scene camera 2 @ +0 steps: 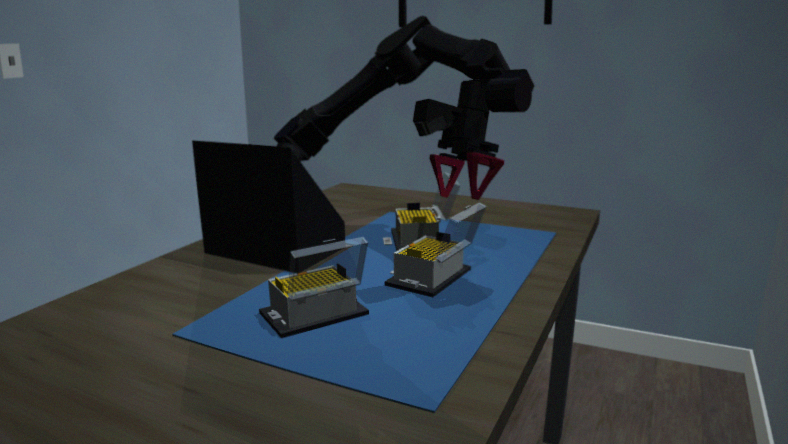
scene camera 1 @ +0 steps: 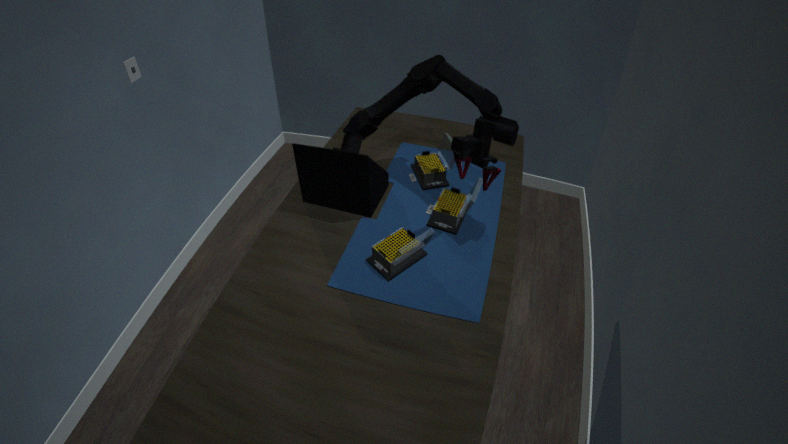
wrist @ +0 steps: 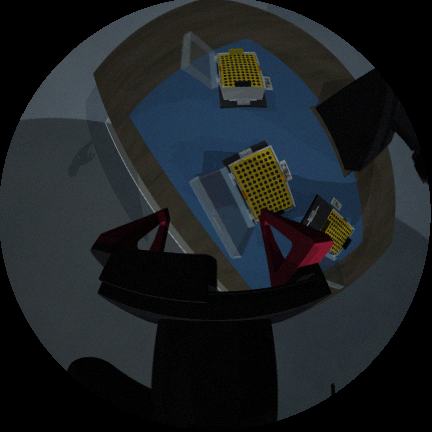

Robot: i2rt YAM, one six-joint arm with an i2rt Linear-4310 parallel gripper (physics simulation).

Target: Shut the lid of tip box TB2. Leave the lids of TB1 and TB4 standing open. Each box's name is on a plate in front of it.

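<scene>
Tip box TB2 is the middle box, with a yellow rack and its nameplate in front. Its clear lid stands open, leaning back from the hinge. Box TB4 has its lid open. Box TB1 is at the far end, lid open, partly behind the gripper in the scene camera 2 view. My gripper is open and empty, above and beyond TB2's lid.
The boxes stand on a blue mat on a wooden table. The black arm base stands beside the mat, on the nameplate side of the boxes.
</scene>
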